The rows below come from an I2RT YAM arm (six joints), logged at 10 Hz.
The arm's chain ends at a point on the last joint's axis. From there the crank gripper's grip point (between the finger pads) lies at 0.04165 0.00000 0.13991 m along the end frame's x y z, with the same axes.
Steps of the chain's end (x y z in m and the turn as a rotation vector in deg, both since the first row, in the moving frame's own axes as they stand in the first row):
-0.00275, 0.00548, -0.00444, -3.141, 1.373, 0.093
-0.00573, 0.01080, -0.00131, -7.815, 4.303, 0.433
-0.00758, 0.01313, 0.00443, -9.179, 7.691, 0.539
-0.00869, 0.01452, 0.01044, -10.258, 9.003, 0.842
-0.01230, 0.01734, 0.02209, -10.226, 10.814, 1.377
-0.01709, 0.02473, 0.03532, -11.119, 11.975, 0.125
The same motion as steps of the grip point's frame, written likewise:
0.00058, 0.01319, -0.00569, -3.141, 1.373, 0.093
0.00454, 0.02995, -0.00614, -7.815, 4.303, 0.433
0.01058, 0.03541, -0.00420, -9.179, 7.691, 0.539
0.01239, 0.03952, -0.00005, -10.258, 9.003, 0.842
0.01276, 0.04264, 0.00954, -10.226, 10.814, 1.377
0.01082, 0.05080, 0.02107, -11.119, 11.975, 0.125

